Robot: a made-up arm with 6 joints.
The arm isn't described. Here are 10 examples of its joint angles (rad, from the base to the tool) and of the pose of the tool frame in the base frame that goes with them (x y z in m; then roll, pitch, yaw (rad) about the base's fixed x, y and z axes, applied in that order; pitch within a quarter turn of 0, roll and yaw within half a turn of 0).
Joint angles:
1: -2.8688 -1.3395 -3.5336 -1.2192 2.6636 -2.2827
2: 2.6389 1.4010 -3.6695 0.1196 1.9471 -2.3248
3: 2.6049 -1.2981 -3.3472 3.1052 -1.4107 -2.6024
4: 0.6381 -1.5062 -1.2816 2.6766 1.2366 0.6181
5: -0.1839 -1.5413 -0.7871 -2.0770 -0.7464 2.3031
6: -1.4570 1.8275 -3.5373 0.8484 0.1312 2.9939
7: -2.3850 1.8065 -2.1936 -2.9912 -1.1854 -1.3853
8: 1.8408 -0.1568 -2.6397 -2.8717 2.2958 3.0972
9: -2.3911 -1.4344 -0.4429 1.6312 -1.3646 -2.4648
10: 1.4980 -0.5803 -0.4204 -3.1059 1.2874 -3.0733
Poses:
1: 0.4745 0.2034 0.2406 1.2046 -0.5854 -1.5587
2: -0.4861 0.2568 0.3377 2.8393 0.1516 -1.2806
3: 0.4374 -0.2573 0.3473 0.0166 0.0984 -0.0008
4: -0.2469 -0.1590 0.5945 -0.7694 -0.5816 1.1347
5: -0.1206 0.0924 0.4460 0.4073 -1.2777 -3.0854
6: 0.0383 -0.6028 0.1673 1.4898 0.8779 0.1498
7: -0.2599 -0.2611 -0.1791 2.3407 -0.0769 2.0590
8: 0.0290 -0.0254 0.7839 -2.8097 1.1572 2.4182
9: 0.0343 0.1295 0.3981 1.5609 -0.9889 -2.1682
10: 0.0163 0.2011 0.3918 -0.1233 -0.8475 -1.5253
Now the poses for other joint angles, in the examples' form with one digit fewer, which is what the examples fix.
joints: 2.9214 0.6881 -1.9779 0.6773 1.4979 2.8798
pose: -0.545 0.084 0.311 2.447 -0.059 -0.062
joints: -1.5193 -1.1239 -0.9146 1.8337 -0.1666 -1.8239
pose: -0.057 0.001 0.547 -0.190 -1.144 1.654
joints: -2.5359 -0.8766 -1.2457 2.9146 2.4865 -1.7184
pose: 0.072 0.029 0.665 1.480 -0.046 2.043
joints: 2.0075 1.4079 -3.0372 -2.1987 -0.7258 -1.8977
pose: -0.309 0.511 0.198 -2.023 0.658 0.757
